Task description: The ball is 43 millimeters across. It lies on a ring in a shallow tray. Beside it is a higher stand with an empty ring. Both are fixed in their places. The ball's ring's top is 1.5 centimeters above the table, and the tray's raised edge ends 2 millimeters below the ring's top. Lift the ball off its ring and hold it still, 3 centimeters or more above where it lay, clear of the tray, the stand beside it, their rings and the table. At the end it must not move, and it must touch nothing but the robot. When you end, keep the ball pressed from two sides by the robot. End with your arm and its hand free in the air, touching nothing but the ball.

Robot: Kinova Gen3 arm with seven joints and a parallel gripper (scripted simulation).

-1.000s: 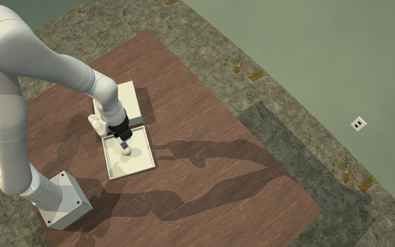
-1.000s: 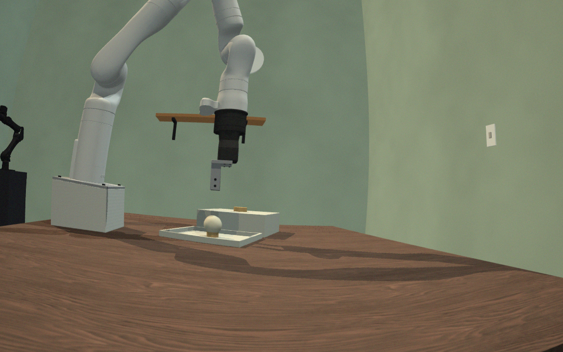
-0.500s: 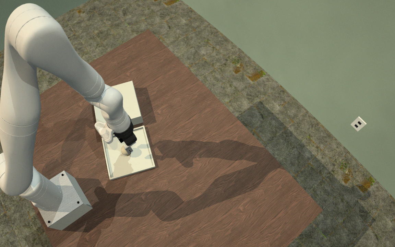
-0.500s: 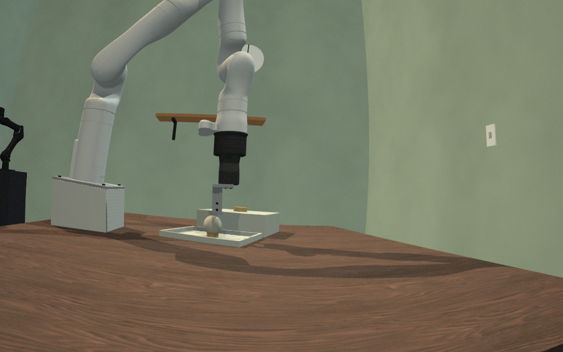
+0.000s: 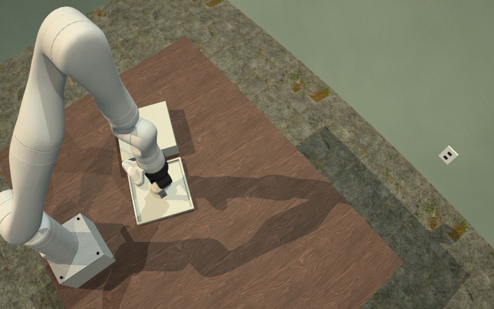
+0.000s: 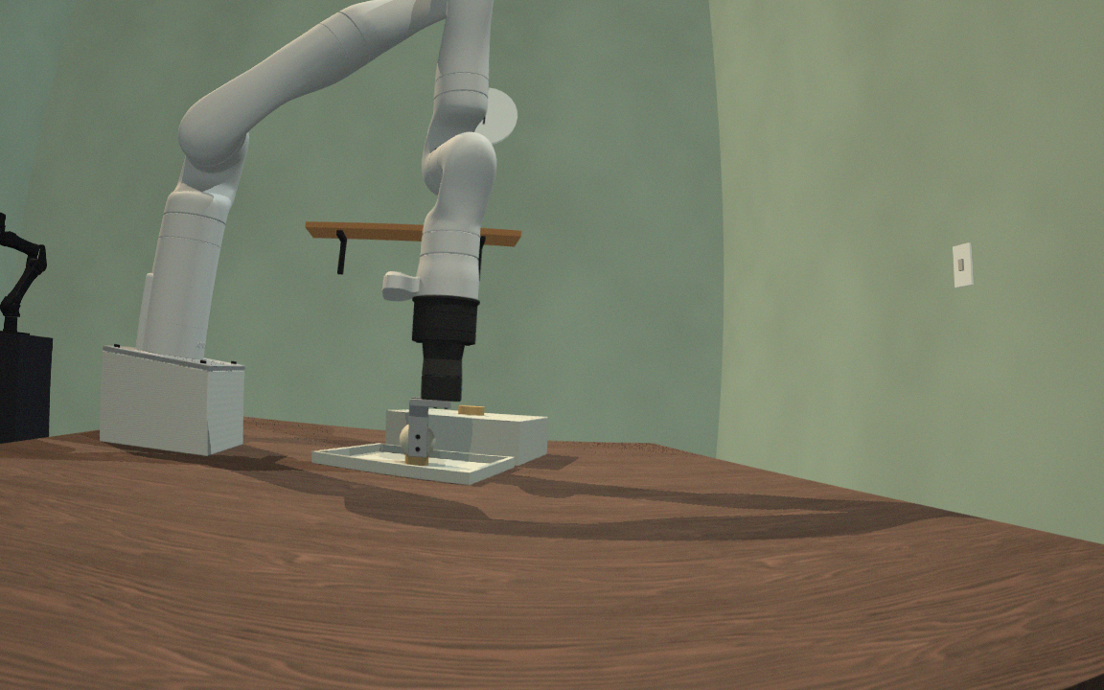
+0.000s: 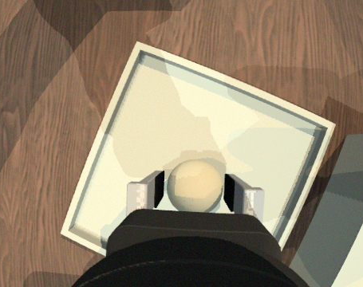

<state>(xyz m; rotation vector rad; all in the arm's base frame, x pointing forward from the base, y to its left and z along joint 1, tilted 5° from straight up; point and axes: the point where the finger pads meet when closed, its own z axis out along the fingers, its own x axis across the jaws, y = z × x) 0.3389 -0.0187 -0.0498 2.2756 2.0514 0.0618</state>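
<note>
Now: hand right at the cream ball. Round my hand: stand 90 mm ahead, 190 mm to the left, 10 mm above; shallow cream tray 30 mm below.
</note>
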